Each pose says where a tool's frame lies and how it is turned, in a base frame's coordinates. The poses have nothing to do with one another.
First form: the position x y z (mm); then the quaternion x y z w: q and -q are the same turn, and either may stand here.
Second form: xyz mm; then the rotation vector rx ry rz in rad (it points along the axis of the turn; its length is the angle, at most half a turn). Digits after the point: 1 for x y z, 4 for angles.
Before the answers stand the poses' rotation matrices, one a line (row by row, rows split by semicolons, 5 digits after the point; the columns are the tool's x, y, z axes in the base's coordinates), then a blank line. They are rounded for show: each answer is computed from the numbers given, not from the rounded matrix.
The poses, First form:
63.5, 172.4, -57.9, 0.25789, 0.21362, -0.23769, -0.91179
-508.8, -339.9, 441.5, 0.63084, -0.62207, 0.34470, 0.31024
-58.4, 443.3, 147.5, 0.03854, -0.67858, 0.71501, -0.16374
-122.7, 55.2, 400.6, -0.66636, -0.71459, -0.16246, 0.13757
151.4, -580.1, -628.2, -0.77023, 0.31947, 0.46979, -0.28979
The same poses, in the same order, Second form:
0.79574 -0.32327 -0.51215; 0.54363 0.75399 0.36873; 0.26696 -0.57183 0.77572
-0.01158 -0.99874 0.04892; -0.57098 -0.03356 -0.82028; 0.82089 -0.03743 -0.56986
-0.94341 0.18185 0.27733; -0.28645 -0.02544 -0.95776; -0.16711 -0.98300 0.07609
-0.07407 0.99705 0.01990; 0.90766 0.05914 0.41553; 0.41313 0.04884 -0.90936
0.35447 -0.21985 -0.90885; -0.76441 -0.62792 -0.14624; -0.53854 0.74658 -0.39064

63.5, 172.4, -57.9, -0.5315, -0.4403, 0.4899
-508.8, -339.9, 441.5, 1.6661, -1.6429, 0.9104
-58.4, 443.3, 147.5, -0.1099, 1.9347, -2.0386
-122.7, 55.2, 400.6, -1.9278, -2.0674, -0.4700
151.4, -580.1, -628.2, 2.0550, -0.8524, -1.2534

